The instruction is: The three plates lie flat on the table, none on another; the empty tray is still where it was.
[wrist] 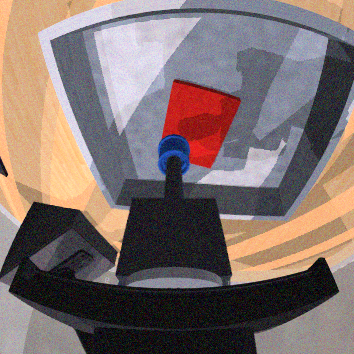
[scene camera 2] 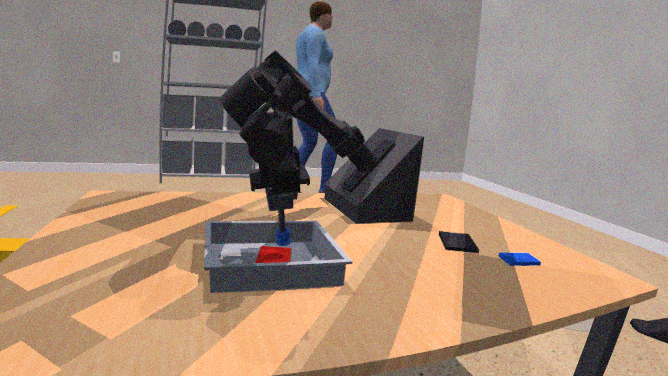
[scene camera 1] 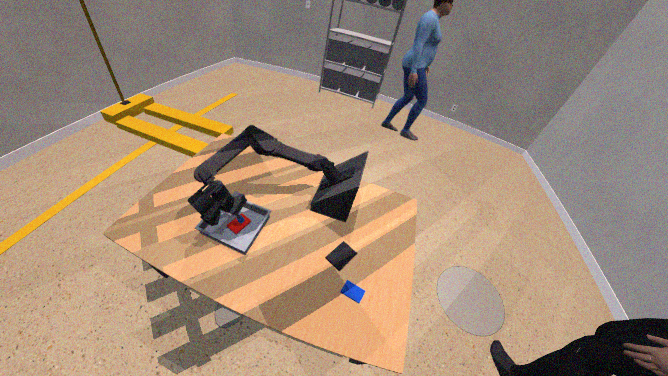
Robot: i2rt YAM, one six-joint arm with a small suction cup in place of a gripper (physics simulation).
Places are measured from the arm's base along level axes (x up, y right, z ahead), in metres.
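Pixels of known places: hand, tool point: (wrist: 173, 148) (scene camera 2: 283, 241) (scene camera 1: 241, 220); arm's base, link origin: (wrist: 61, 271) (scene camera 2: 369, 165) (scene camera 1: 337, 179).
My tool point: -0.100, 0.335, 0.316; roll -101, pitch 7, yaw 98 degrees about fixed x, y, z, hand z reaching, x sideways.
For each thing: its middle in the pictures, then the offset to it from my tool point, as dx, dy, dz.
- red plate, body centre: (wrist: 194, 128) (scene camera 2: 274, 257) (scene camera 1: 239, 223) -0.033, +0.018, +0.001
- grey tray, body centre: (wrist: 204, 128) (scene camera 2: 270, 251) (scene camera 1: 235, 222) -0.015, +0.028, +0.011
- black plate, body centre: (scene camera 2: 457, 241) (scene camera 1: 341, 255) -0.036, -0.455, -0.015
- blue plate, body centre: (scene camera 2: 519, 259) (scene camera 1: 352, 291) -0.036, -0.535, +0.125
The red plate (scene camera 1: 236, 226) (scene camera 2: 273, 255) (wrist: 202, 105) lies flat on the floor of the grey tray (scene camera 1: 255, 220) (scene camera 2: 280, 278) (wrist: 90, 115). My gripper, a blue suction cup (scene camera 1: 240, 219) (scene camera 2: 283, 238) (wrist: 174, 150), is open and holds nothing. It hangs inside the tray, a little above the red plate and apart from it, near one edge. The black plate (scene camera 1: 341, 256) (scene camera 2: 458, 242) and the blue plate (scene camera 1: 353, 292) (scene camera 2: 520, 259) lie flat on the table to the right of the tray in scene camera 2, side by side with a gap between them.
The black wedge-shaped arm base (scene camera 1: 334, 200) (scene camera 2: 390, 185) stands on the table behind the tray and plates. A person in light blue (scene camera 1: 424, 40) (scene camera 2: 312, 55) is behind the table. Another person's dark legs (scene camera 1: 575, 352) show at the lower right. A yellow pallet jack (scene camera 1: 160, 136) stands on the floor.
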